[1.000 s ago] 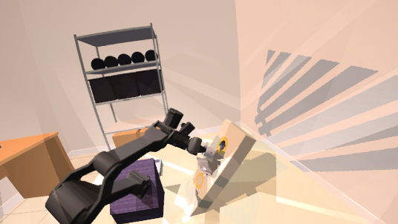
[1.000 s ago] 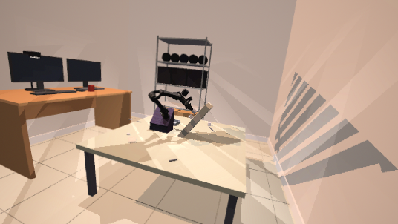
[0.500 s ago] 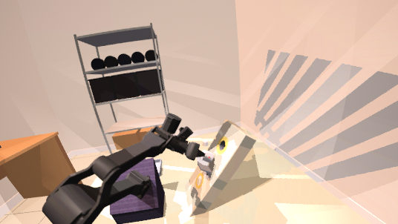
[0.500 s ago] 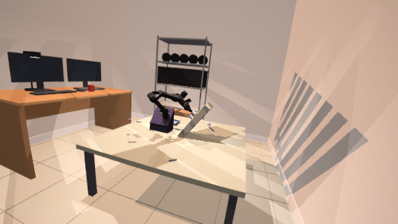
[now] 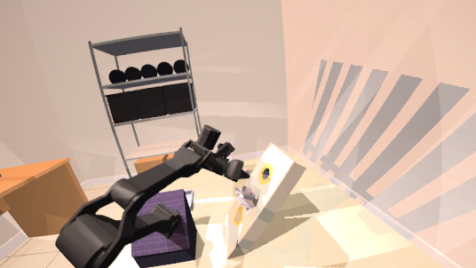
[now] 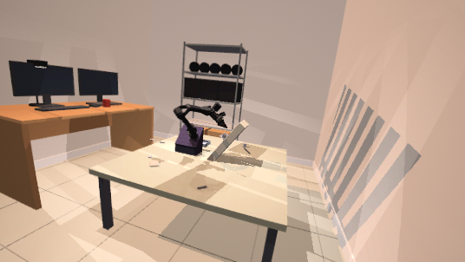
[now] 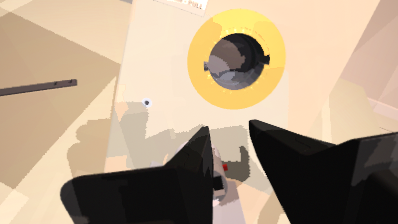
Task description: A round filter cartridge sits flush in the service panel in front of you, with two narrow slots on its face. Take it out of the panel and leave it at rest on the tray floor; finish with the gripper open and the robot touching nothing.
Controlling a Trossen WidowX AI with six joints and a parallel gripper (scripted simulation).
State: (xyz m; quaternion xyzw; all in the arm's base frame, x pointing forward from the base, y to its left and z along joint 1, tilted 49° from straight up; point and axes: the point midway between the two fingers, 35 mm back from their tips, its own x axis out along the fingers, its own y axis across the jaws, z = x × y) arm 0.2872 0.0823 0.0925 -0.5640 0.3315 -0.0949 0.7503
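The round filter cartridge is 1 cm behind my gripper tip and 7 cm below it.
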